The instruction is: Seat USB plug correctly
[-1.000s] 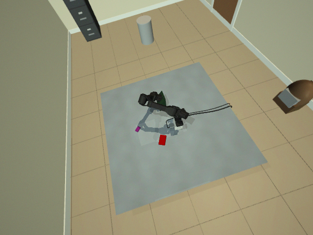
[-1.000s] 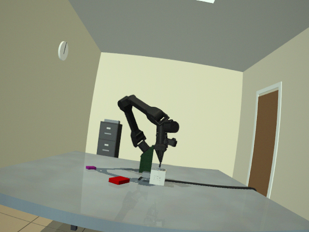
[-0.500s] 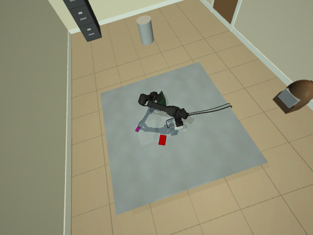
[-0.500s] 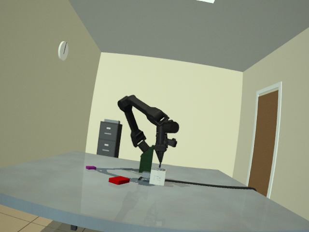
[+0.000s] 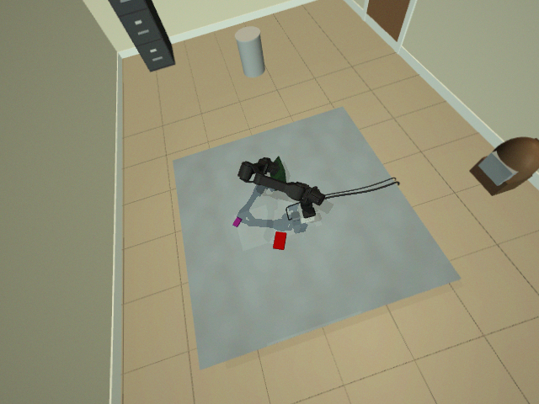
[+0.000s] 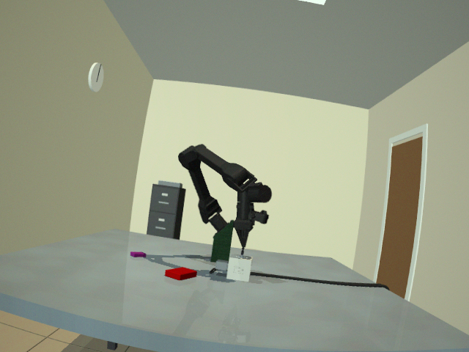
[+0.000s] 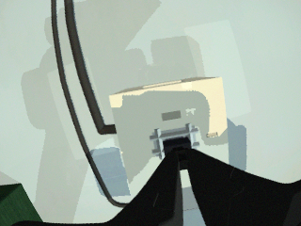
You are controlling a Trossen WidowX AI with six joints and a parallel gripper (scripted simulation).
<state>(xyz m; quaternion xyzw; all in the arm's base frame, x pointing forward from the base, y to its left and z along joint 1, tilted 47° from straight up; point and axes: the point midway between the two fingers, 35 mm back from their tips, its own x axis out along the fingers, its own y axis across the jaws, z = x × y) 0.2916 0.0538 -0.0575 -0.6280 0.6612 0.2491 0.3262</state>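
My gripper tip is 2 cm above the dark USB plug. Round my gripper tip: red block: 9 cm ahead, 19 cm to the right, 10 cm below; small magenta block: 11 cm behind, 40 cm to the right, 10 cm below.
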